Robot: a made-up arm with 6 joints.
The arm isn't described. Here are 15 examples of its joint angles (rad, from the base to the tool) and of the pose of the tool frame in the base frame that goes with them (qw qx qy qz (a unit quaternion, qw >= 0); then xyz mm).
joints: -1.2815 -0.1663 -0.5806 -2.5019 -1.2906 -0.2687
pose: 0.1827 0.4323 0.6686 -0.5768 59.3 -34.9 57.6
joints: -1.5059 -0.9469 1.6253 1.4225 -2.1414 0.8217
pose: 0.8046 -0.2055 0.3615 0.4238 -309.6 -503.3 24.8
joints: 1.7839 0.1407 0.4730 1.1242 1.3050 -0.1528
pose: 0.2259 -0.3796 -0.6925 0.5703 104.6 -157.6 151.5
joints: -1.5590 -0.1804 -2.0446 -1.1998 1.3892 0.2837
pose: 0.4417 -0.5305 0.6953 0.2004 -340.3 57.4 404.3
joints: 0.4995 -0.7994 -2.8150 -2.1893 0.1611 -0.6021
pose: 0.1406 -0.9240 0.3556 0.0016 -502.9 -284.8 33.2
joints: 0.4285 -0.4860 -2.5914 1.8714 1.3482 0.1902
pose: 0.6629 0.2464 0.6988 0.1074 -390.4 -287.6 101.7
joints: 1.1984 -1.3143 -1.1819 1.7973 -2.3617 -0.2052
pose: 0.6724 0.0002 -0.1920 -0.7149 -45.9 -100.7 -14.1
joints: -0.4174 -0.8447 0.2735 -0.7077 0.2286 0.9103
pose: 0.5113 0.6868 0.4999 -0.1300 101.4 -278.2 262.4
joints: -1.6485 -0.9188 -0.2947 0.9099 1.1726 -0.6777
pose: 0.4043 0.5496 0.0613 -0.7285 71.1 -166.2 197.9
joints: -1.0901 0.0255 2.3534 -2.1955 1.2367 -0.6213
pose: 0.1045 -0.4456 -0.3577 0.8140 -220.3 -440.1 400.0
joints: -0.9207 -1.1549 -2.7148 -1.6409 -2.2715 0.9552
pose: 0.7163 -0.1912 -0.4860 -0.4628 -353.0 -189.2 230.6
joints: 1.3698 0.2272 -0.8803 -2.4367 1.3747 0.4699
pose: 0.3764 -0.1318 0.3574 0.8445 182.0 -537.3 194.7
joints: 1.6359 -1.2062 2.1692 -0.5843 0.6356 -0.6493
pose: 0.2066 0.6524 -0.7116 -0.1592 -411.9 -227.6 403.2
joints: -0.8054 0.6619 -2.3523 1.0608 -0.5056 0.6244
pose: 0.0579 -0.5581 -0.7047 -0.4343 -393.1 -199.0 59.5
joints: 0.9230 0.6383 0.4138 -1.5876 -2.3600 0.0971
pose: 0.8281 -0.2580 0.1270 0.4812 58.6 -226.8 179.4
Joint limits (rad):
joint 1: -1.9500..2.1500
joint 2: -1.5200..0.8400
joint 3: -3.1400..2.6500
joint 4: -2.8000..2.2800
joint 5: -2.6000..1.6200
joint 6: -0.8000..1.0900
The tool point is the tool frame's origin. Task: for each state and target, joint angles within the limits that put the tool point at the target. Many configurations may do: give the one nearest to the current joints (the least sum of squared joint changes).
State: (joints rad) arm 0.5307 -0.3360 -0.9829 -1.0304 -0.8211 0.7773
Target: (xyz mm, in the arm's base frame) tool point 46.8 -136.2 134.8
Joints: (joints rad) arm 0.4831 -0.6296 -0.4443 -1.1455 -0.7976 0.8112
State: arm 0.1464 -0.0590 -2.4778 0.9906 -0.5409 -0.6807
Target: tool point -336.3 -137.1 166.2
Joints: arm -0.6664 -0.3656 -2.3515 0.4864 -0.2255 -0.6873
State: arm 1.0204 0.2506 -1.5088 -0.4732 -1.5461 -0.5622
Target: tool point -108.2 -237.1 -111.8
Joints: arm 0.2529 0.0065 -1.4697 -0.9737 -1.0162 -0.6512
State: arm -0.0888 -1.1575 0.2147 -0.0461 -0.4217 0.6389
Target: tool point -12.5 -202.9 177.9
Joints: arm -0.0601 -1.1267 -0.2933 0.1806 -0.3867 0.5784
